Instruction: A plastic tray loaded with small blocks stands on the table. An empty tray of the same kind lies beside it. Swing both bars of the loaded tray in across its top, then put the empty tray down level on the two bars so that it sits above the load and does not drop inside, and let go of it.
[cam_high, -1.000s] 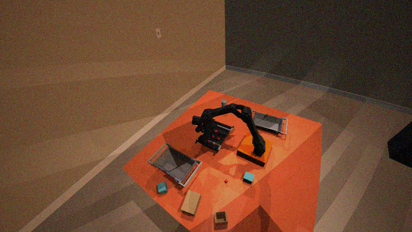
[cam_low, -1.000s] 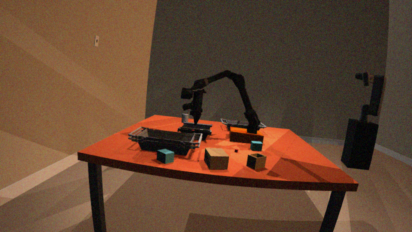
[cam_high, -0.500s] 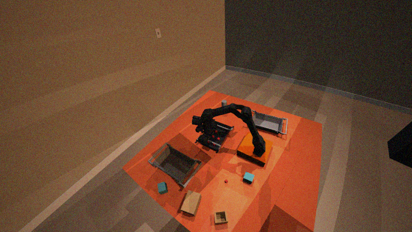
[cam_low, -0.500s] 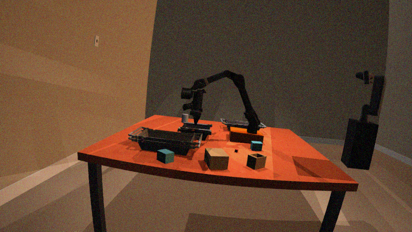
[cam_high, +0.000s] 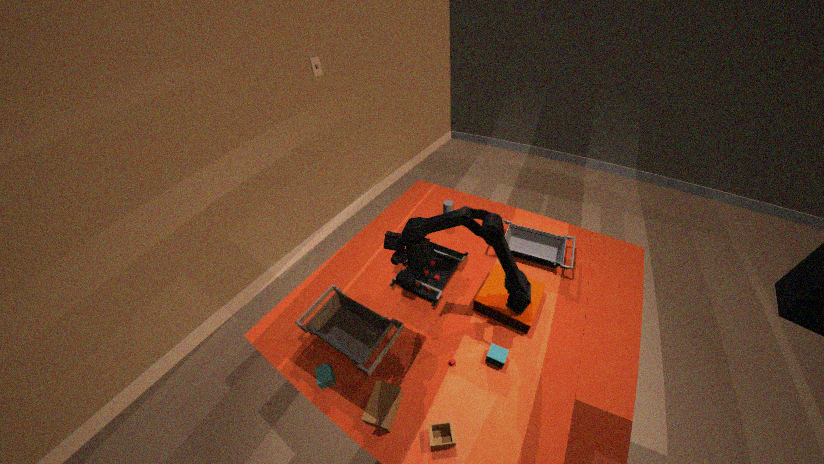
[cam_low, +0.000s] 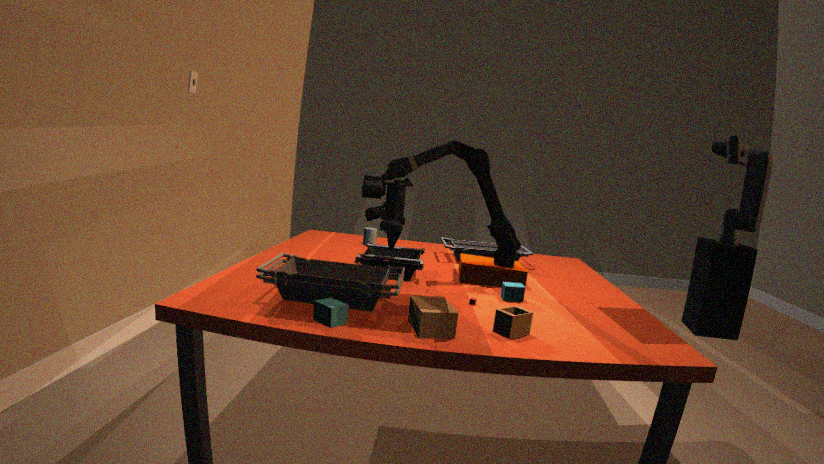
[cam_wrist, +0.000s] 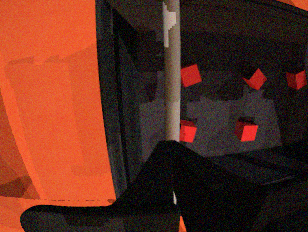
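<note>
Now: gripper tip 51 cm to the left of the grey tray, 24 cm past it and 4 cm above it. From my gripper tip the other things lie so: open box (41 cm behind, 33 cm to the left, 7 cm below).
</note>
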